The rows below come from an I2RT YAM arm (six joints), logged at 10 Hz.
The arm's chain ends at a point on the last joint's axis. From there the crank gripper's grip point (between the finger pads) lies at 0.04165 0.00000 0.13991 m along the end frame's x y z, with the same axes.
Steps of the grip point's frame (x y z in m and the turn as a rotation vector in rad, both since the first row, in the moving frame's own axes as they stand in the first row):
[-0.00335 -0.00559 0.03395 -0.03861 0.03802 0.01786]
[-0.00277 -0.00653 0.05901 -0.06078 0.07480 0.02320]
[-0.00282 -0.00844 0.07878 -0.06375 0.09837 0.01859]
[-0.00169 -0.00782 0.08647 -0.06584 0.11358 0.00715]
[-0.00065 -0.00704 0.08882 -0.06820 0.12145 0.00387]
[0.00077 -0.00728 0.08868 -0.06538 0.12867 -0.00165]
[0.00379 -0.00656 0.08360 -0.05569 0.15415 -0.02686]
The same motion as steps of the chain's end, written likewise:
[-0.00858 -0.01175 0.03575 -0.03861 0.03802 0.01786]
[-0.01299 -0.01601 0.06280 -0.06078 0.07480 0.02320]
[-0.01626 -0.01811 0.08385 -0.06375 0.09837 0.01859]
[-0.01723 -0.01720 0.09240 -0.06584 0.11358 0.00715]
[-0.01726 -0.01657 0.09522 -0.06820 0.12145 0.00387]
[-0.01683 -0.01614 0.09547 -0.06538 0.12867 -0.00165]
[-0.01727 -0.01273 0.09183 -0.05569 0.15415 -0.02686]

